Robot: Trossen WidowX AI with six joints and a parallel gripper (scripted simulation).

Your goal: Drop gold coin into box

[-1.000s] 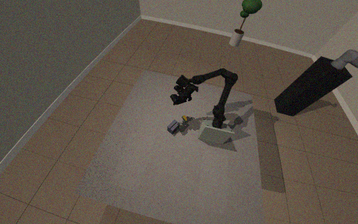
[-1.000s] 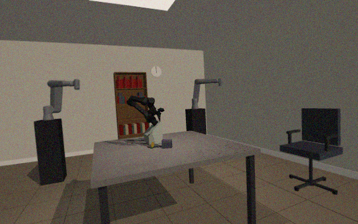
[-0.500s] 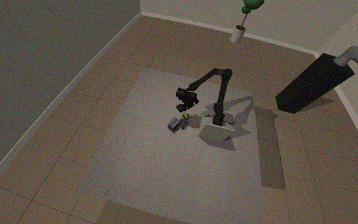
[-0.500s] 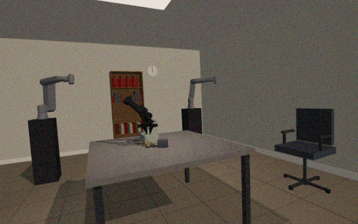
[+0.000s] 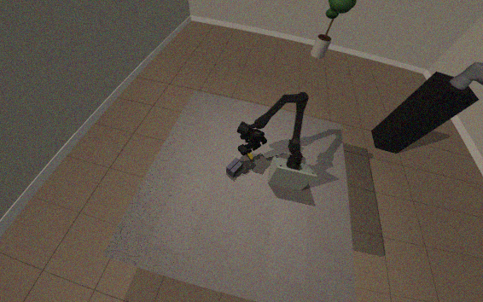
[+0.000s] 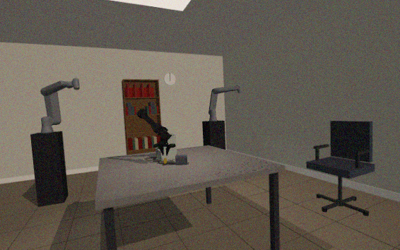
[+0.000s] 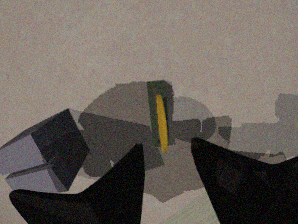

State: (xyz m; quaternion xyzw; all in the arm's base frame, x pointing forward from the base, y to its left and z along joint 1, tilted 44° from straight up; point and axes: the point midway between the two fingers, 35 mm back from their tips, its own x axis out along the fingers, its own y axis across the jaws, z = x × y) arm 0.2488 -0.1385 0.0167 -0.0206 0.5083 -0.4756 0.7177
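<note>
The gold coin is 50 mm below my gripper tip.
</note>
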